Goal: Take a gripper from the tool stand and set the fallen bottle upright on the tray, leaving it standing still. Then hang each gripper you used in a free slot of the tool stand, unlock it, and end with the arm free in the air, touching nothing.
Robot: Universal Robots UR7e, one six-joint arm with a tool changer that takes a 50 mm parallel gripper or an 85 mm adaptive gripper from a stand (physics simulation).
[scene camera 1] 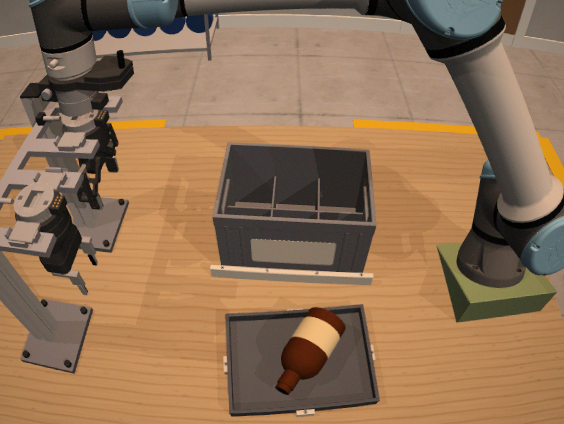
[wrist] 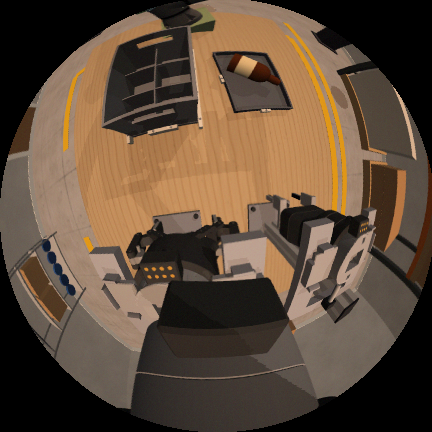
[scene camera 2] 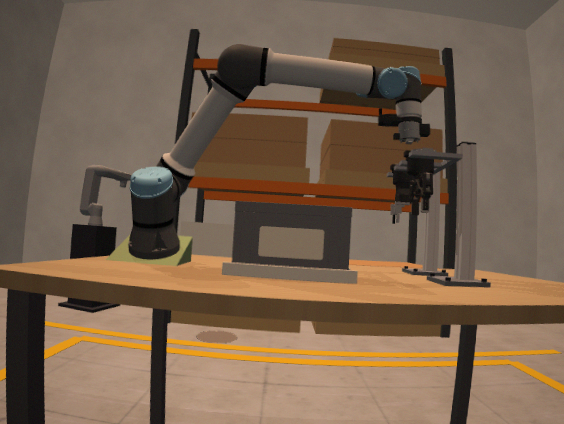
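Seen in the pictures: hand, tool point: [scene camera 2: 409, 139]; arm's base, link origin: [scene camera 1: 490, 266] [wrist: 183, 20] [scene camera 2: 154, 248].
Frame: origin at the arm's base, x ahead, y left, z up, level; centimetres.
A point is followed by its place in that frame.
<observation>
The brown bottle [scene camera 1: 306, 350] {x 35.1, y 24.7, z 3.9 cm} [wrist: 250, 67] {x 36.5, y 21.4, z 3.3 cm}, with a cream label, lies on its side in the grey tray [scene camera 1: 250, 340] {x 45.3, y 21.4, z -3.4 cm} [wrist: 245, 97] {x 44.8, y 21.4, z -3.4 cm}. Its neck points to the front left in scene camera 1. The arm's tool changer [scene camera 1: 75, 100] {x 71.0, y 11.0, z 39.1 cm} [scene camera 2: 410, 131] {x 72.3, y 5.2, z 37.7 cm} carries no gripper. It is just above the far slot of the tool stand [scene camera 1: 60, 330] [scene camera 2: 466, 215] {x 86.5, y -0.2, z 14.0 cm} [wrist: 245, 250] {x 71.1, y 11.0, z 30.3 cm}, with a small gap visible in scene camera 2. The adaptive gripper [scene camera 1: 104, 184] [wrist: 186, 229] hangs there, fingers apart. The parallel gripper [scene camera 1: 88, 275] [wrist: 283, 197] hangs in a nearer slot, fingers apart. The bottle is hidden in scene camera 2.
A dark divided crate [scene camera 1: 230, 245] {x 51.5, y 7.6, z 5.7 cm} [scene camera 2: 295, 215] {x 43.1, y -12.0, z 11.0 cm} [wrist: 117, 65] {x 37.1, y -12.0, z 10.7 cm} stands behind the tray, with a pale rail [scene camera 1: 291, 275] {x 40.3, y 7.4, z -1.4 cm} [scene camera 2: 290, 272] {x 42.9, y -13.2, z -2.2 cm} along its front. The arm's base stands on a green block [scene camera 1: 505, 305] {x -2.1, y 9.7, z 1.2 cm} [scene camera 2: 182, 252] {x 8.9, y 0.9, z -0.6 cm}. The stand's arms and posts surround the hanging grippers.
</observation>
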